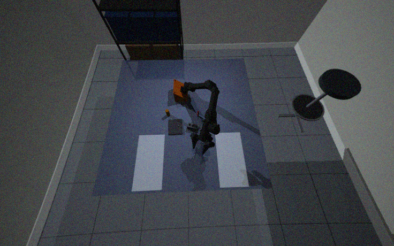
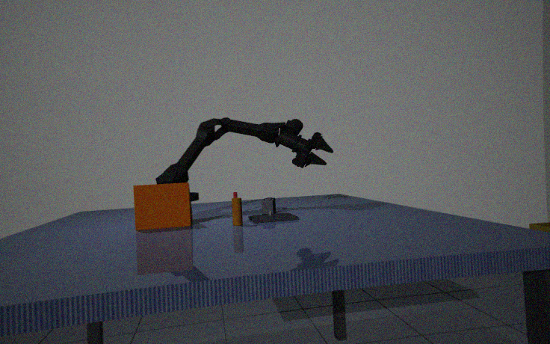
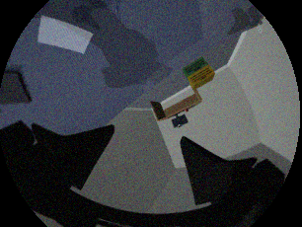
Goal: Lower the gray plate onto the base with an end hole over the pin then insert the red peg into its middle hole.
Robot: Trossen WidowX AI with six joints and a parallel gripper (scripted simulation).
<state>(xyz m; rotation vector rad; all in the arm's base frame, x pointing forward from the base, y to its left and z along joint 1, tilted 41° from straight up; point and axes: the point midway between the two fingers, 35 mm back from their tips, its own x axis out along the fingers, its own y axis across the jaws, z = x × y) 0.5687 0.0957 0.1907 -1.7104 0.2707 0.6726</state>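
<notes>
My gripper tip is 25 cm past the gray plate, 6 cm to the left of it and 15 cm above it. Round my gripper tip: red peg 37 cm behind, 3 cm to the right, 15 cm below; then dark base 24 cm behind, 20 cm to the right, 18 cm below; then orange cylinder 35 cm behind, 30 cm to the right, 15 cm below.
</notes>
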